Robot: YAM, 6 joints.
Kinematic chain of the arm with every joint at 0, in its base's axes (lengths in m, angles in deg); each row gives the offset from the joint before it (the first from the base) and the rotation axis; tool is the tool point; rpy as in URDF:
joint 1: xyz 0 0 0.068 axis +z
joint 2: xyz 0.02 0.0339 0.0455 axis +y
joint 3: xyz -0.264 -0.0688 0 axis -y
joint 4: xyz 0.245 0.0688 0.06 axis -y
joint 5: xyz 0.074 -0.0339 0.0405 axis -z
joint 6: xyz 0.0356 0 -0.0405 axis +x
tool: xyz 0 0 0 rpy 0 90 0
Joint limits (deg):
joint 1: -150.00..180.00
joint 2: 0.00..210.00
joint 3: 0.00..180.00
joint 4: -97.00..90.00
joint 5: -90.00..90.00
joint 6: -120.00..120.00
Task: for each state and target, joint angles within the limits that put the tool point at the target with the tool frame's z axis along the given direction. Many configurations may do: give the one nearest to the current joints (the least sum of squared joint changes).
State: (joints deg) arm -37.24 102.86 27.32 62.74 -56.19 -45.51
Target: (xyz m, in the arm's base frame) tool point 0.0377 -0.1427 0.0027 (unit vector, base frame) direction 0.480 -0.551 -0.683
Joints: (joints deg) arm -80.49 137.60 0.13 89.84 -22.48 -45.51
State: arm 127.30 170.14 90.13 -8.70 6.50 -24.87
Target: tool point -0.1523 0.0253 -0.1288 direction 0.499 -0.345 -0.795
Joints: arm 167.54 159.22 44.03 -10.06 -13.25 -24.87
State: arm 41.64 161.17 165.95 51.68 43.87 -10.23
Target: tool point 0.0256 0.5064 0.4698 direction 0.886 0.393 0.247
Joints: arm 90.69 136.55 152.70 16.71 62.93 -10.23
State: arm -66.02 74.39 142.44 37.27 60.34 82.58
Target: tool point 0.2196 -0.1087 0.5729 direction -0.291 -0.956 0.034
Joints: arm -17.99 83.65 101.11 44.06 87.78 82.58
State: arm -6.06 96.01 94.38 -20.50 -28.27 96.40
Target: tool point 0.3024 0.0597 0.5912 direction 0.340 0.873 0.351
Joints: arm 5.63 93.32 117.32 15.61 -56.62 96.40
